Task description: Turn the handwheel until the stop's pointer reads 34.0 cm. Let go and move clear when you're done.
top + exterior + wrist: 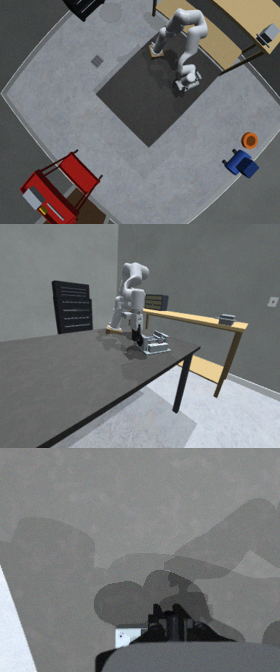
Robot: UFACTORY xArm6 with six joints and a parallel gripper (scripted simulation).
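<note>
My gripper is now 1 cm short of the handwheel, 2 cm to the right of it and 1 cm above it. From my hand the other things lie so: upright knob (1 cm to the left); then sliding stop (7 cm ahead, 17 cm to the left, 1 cm below).
</note>
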